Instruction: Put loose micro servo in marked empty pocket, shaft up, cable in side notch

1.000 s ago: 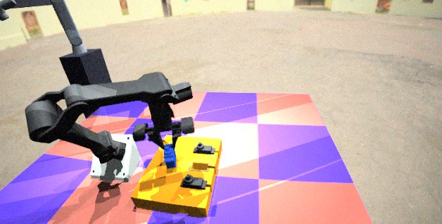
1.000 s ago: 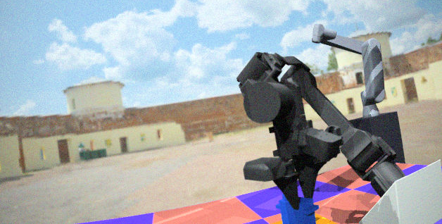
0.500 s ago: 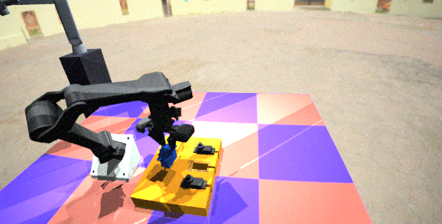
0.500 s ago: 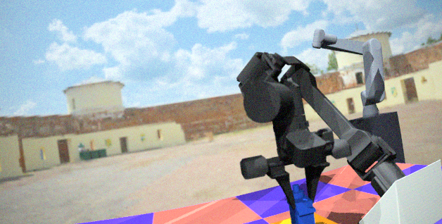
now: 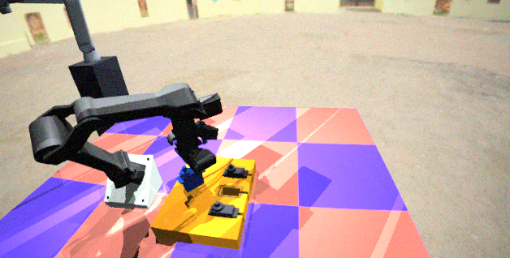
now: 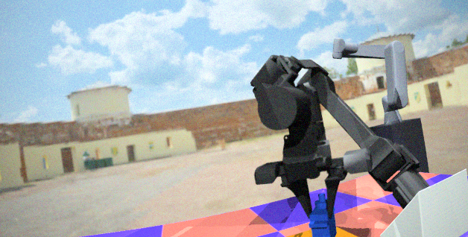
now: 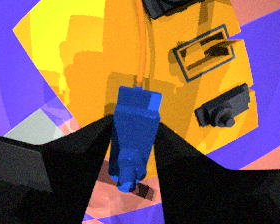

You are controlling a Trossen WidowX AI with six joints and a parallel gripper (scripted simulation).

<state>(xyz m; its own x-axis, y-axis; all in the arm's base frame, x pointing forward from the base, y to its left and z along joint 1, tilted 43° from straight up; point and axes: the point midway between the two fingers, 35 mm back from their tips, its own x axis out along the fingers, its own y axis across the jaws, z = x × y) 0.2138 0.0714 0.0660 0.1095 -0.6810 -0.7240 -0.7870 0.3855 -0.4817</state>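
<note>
Right now the yellow deck is 100 mm below my gripper tip and 10 mm behind it.
</note>
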